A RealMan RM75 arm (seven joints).
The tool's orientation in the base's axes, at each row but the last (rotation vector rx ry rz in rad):
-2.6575 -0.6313 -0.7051
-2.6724 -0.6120 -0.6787
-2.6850 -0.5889 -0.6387
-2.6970 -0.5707 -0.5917
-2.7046 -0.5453 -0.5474
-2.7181 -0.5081 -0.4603
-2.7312 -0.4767 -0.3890
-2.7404 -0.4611 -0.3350
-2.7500 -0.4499 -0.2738
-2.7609 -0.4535 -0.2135
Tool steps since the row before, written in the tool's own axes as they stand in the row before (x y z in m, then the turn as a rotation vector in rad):
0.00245 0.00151 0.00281 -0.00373 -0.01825 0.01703
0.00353 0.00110 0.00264 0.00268 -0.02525 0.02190
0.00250 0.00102 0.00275 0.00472 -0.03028 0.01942
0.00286 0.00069 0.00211 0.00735 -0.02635 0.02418
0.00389 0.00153 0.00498 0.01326 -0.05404 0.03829
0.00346 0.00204 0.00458 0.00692 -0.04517 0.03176
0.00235 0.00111 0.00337 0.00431 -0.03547 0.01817
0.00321 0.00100 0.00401 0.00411 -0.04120 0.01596
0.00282 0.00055 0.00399 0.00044 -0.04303 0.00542
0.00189 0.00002 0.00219 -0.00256 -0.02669 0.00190
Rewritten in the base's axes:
0.00374 0.00067 -0.00131 -0.00523 0.02121 -0.01264
0.00432 0.00125 -0.00062 -0.00163 0.03124 -0.01208
0.00348 0.00098 -0.00133 -0.00315 0.03526 -0.00794
0.00338 0.00110 -0.00067 0.00235 0.03450 -0.01172
0.00547 0.00174 -0.00305 -0.00014 0.06587 -0.01495
0.00501 0.00094 -0.00334 -0.00386 0.05377 -0.01381
0.00323 0.00092 -0.00261 -0.00544 0.03939 -0.00508
0.00400 0.00146 -0.00305 -0.00803 0.04362 -0.00145
0.00334 0.00172 -0.00317 -0.01347 0.04045 0.00794
0.00198 0.00128 -0.00167 -0.01115 0.02378 0.00573

